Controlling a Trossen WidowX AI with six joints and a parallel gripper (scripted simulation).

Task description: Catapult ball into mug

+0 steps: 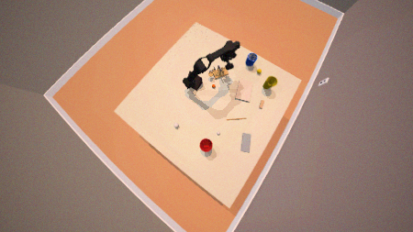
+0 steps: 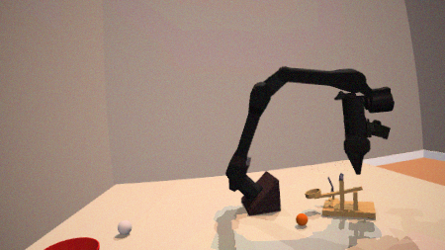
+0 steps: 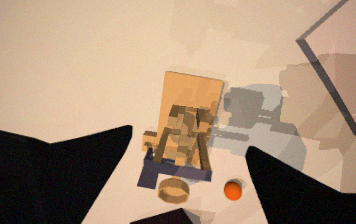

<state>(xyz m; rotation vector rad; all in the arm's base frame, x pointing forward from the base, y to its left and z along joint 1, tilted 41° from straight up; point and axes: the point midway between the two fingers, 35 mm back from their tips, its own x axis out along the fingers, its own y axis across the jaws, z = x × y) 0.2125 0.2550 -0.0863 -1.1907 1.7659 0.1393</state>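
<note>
The orange ball lies 180 mm to the right of my gripper tip, 110 mm below it and 10 mm behind it. Also, from my gripper tip: wooden catapult 70 mm below, 60 mm behind, 50 mm to the right; blue mug 220 mm to the left, 190 mm ahead, 100 mm below; pale flat plate 260 mm ahead, 120 mm below, 80 mm to the right.
</note>
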